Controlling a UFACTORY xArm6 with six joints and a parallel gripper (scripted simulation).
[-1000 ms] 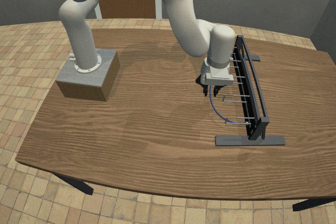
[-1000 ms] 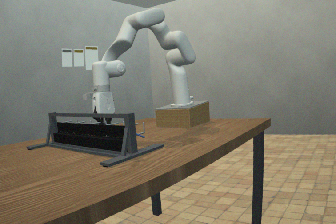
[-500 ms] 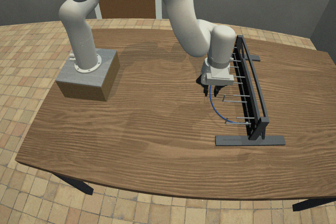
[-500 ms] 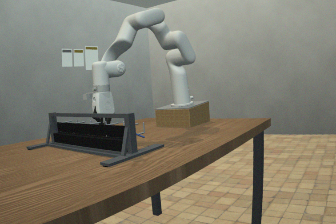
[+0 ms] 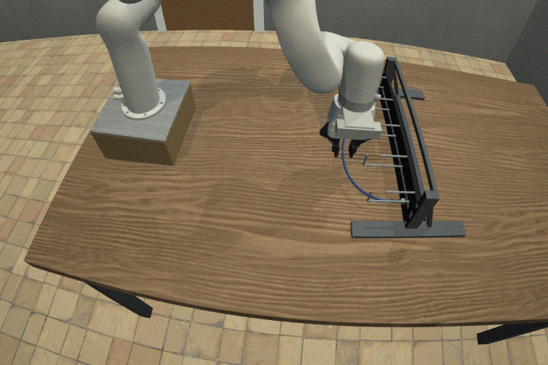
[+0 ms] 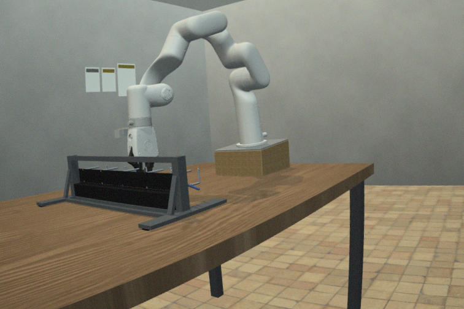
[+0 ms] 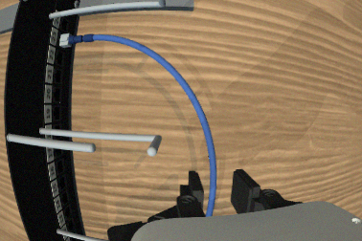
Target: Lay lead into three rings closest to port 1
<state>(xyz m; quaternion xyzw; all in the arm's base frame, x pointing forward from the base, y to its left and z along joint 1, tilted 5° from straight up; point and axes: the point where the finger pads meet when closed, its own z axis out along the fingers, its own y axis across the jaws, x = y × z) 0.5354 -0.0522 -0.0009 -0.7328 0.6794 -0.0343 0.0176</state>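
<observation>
My gripper is now 160 mm short of the dark grey rack and 70 mm to the right of it.
</observation>
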